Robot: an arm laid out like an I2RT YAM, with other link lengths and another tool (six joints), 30 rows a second.
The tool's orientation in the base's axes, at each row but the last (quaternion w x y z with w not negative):
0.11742, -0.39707, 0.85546, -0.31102
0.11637, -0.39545, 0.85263, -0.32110
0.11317, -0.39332, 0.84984, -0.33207
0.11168, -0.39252, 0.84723, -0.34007
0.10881, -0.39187, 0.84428, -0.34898
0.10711, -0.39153, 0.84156, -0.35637
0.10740, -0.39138, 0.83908, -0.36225
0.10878, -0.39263, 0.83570, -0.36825
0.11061, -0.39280, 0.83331, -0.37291
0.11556, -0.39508, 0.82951, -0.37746
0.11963, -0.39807, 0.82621, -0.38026
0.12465, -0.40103, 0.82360, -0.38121
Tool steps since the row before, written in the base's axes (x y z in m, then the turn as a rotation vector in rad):
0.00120, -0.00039, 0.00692, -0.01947, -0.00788, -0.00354
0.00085, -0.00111, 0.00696, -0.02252, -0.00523, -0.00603
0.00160, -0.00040, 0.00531, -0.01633, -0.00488, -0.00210
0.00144, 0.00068, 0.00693, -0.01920, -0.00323, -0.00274
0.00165, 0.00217, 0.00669, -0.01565, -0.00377, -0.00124
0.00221, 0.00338, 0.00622, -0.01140, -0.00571, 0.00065
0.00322, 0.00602, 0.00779, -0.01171, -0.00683, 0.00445
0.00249, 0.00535, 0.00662, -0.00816, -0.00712, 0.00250
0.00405, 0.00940, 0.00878, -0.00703, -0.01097, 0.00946
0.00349, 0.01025, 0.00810, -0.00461, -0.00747, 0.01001
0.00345, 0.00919, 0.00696, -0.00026, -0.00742, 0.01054
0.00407, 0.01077, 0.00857, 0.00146, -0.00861, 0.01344
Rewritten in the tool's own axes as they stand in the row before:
-0.00018, -0.00525, -0.00468, 0.01856, 0.01015, -0.00250
0.00066, -0.00550, -0.00445, 0.01845, 0.01484, -0.00318
-0.00040, -0.00461, -0.00309, 0.01434, 0.00877, -0.00350
-0.00093, -0.00514, -0.00483, 0.01499, 0.01164, -0.00514
-0.00210, -0.00450, -0.00524, 0.01314, 0.00831, -0.00435
-0.00335, -0.00406, -0.00523, 0.01191, 0.00369, -0.00276
-0.00578, -0.00466, -0.00723, 0.01333, 0.00076, -0.00503
-0.00489, -0.00383, -0.00633, 0.01096, -0.00004, -0.00183
-0.00868, -0.00465, -0.00922, 0.01380, -0.00721, -0.00409
-0.00906, -0.00367, -0.00935, 0.00966, -0.00757, -0.00515
-0.00841, -0.00337, -0.00792, 0.00683, -0.01040, -0.00336
-0.00991, -0.00436, -0.00942, 0.00691, -0.01395, -0.00382

